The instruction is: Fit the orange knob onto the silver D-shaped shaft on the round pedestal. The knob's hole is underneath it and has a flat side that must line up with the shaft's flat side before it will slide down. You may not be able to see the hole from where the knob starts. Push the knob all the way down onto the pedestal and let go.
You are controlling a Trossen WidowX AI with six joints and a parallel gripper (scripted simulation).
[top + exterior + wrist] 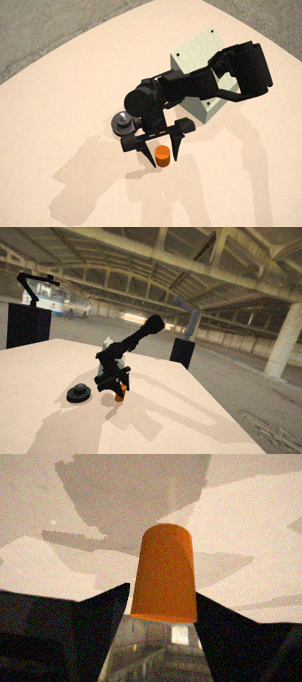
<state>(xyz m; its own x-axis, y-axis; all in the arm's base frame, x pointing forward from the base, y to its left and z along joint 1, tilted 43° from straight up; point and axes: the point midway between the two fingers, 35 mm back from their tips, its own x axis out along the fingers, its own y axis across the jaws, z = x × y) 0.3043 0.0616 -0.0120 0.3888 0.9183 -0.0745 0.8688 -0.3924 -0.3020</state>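
Right now the orange knob is 2 cm to the right of my gripper tip, 1 cm behind it and 1 cm above it. Also, from my gripper tip: dark round pedestal: 19 cm to the right, 2 cm behind.
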